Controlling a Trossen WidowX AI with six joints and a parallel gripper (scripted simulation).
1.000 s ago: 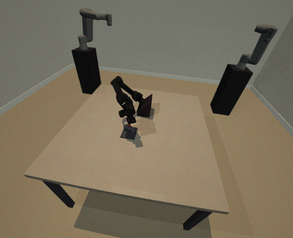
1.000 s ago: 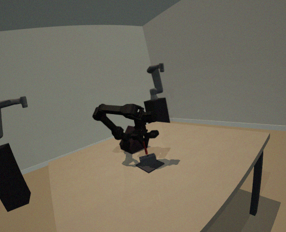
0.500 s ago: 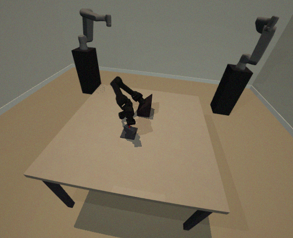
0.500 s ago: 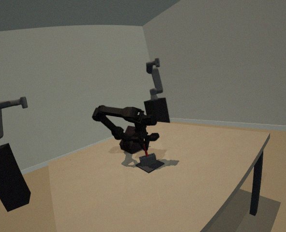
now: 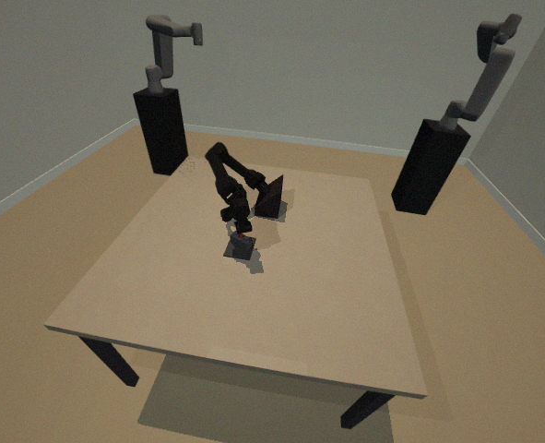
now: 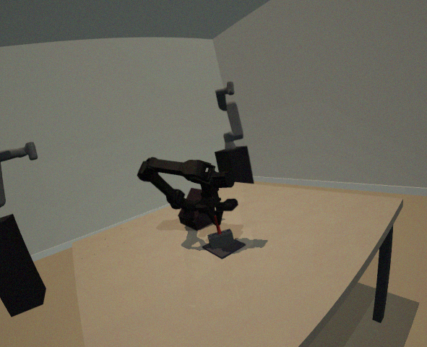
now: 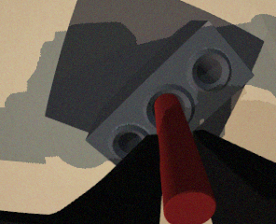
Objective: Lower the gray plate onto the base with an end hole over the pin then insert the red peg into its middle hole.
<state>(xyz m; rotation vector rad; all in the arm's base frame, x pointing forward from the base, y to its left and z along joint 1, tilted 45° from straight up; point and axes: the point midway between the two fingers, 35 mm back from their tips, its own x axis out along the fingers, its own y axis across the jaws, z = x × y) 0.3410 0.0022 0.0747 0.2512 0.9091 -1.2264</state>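
Now: gripper tip right at the red peg. Round my gripper tip: dark square base 9 cm below, 1 cm to the left, 1 cm ahead; then gray plate 5 cm below.
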